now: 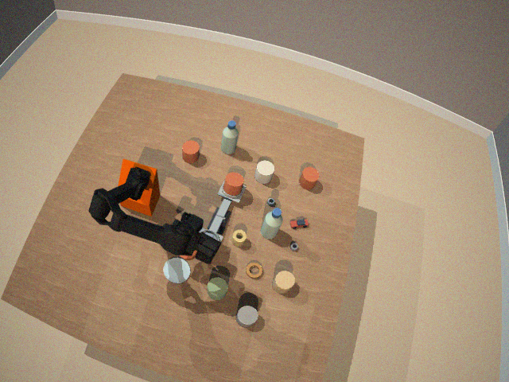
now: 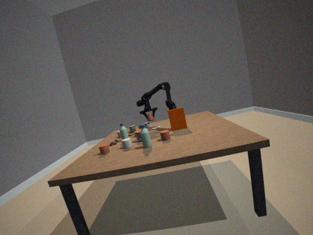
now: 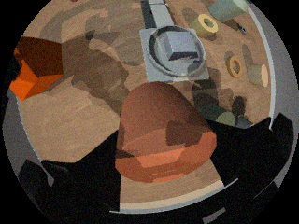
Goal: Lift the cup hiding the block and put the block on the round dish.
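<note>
Now: gripper tip 30 mm past the round pale blue dish, 50 mm to the left of it and 120 mm above it. From my gripper tip the other things lie so: cup: 20 mm to the right, 10 mm above; balance: 60 mm ahead, 200 mm to the left, 100 mm below; balance beam: 60 mm ahead, 210 mm to the left, 90 mm below.
</note>
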